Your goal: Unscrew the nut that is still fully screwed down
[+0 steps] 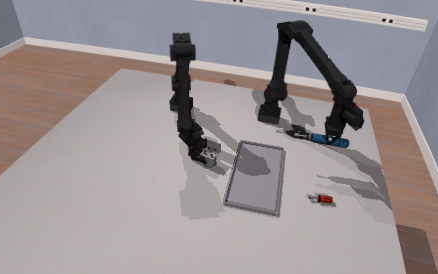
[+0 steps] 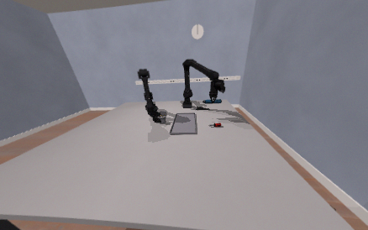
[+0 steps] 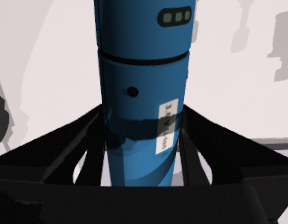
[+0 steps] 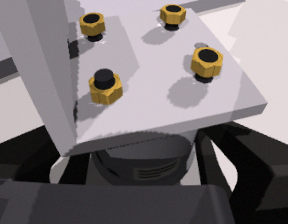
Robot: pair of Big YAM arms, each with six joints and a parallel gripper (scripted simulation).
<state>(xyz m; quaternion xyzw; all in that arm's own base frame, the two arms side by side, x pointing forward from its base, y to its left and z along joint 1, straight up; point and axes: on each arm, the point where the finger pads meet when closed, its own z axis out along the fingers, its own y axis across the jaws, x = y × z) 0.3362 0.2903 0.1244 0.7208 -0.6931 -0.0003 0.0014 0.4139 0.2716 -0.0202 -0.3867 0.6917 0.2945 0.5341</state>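
My right gripper is now 5 cm below the grey bracket. Round my right hand: flat grey tray (3 cm ahead, 22 cm to the left, 2 cm below); then nut (1 cm ahead, 2 cm to the right, 5 cm above); then grey tip (8 cm behind, 39 cm to the left, 15 cm above).
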